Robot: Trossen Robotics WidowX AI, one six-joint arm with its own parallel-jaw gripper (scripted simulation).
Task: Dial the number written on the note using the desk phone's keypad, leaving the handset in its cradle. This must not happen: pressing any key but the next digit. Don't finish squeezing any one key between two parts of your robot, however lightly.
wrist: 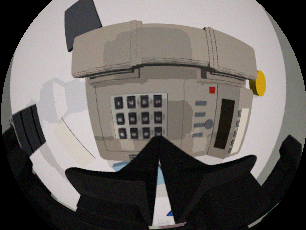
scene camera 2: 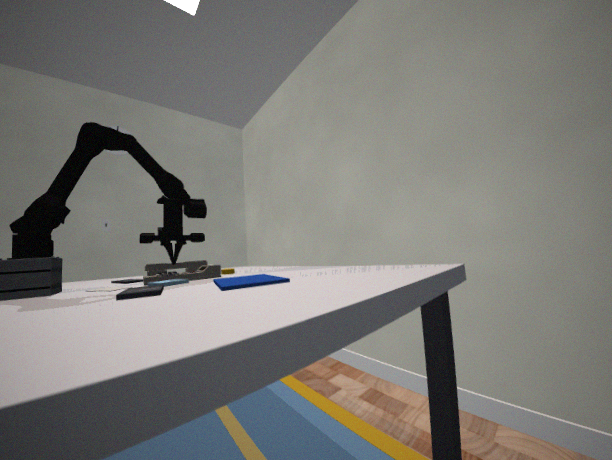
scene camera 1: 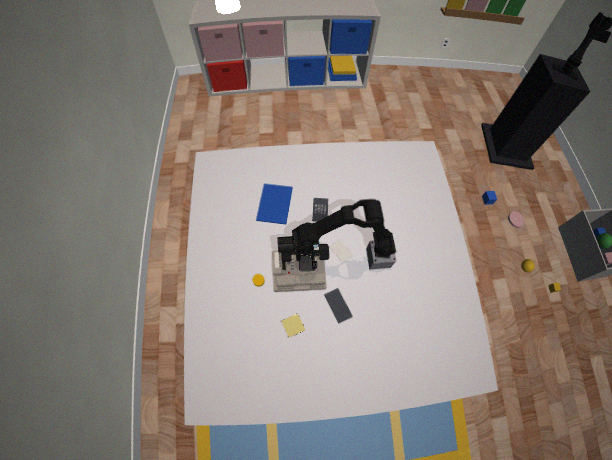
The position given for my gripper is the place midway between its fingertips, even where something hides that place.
Observation:
I see my gripper (scene camera 2: 173, 264), a handset (wrist: 120, 48), a blue pad (scene camera 1: 275, 200) and a beige desk phone (scene camera 1: 279, 267).
My gripper shows as well in the wrist view (wrist: 157, 140).

